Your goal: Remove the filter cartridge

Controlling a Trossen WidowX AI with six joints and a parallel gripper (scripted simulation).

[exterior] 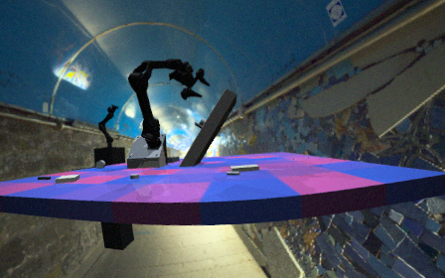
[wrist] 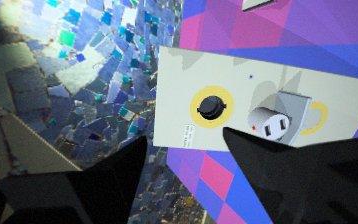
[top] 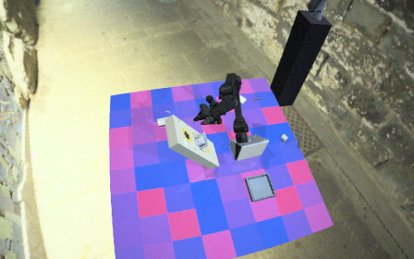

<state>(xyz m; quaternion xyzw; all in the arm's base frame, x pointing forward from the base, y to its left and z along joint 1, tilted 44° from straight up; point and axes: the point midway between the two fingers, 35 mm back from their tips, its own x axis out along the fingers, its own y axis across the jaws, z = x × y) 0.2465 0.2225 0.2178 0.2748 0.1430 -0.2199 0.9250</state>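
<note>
My gripper tip is 170 mm above the round filter cartridge, 20 mm past it and 10 mm to the right of it. From my gripper tip the other things lie so: grey tray 370 mm below, 360 mm behind, 270 mm to the left.
</note>
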